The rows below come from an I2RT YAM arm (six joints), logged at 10 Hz.
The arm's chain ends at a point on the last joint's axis. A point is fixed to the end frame.
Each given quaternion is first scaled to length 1.
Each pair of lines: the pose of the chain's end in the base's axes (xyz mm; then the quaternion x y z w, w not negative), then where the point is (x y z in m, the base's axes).
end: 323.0 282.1 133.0 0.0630 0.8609 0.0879 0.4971
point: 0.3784 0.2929 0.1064
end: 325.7 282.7 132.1 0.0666 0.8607 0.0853 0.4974
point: 0.3812 0.2930 0.1055
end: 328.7 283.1 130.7 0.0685 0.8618 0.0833 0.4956
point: 0.3841 0.2931 0.1038
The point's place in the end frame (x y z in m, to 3 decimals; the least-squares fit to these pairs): -0.003 0.006 0.062
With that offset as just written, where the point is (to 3 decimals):
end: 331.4 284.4 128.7 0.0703 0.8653 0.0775 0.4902
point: 0.386 0.294 0.101
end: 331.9 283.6 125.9 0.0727 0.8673 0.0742 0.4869
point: 0.387 0.292 0.098
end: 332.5 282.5 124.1 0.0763 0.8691 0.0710 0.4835
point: 0.387 0.291 0.095
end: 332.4 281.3 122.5 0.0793 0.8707 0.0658 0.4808
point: 0.387 0.289 0.093
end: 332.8 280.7 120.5 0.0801 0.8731 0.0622 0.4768
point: 0.387 0.288 0.091
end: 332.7 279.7 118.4 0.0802 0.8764 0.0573 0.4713
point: 0.387 0.287 0.088
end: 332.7 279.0 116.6 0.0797 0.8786 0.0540 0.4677
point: 0.386 0.286 0.086
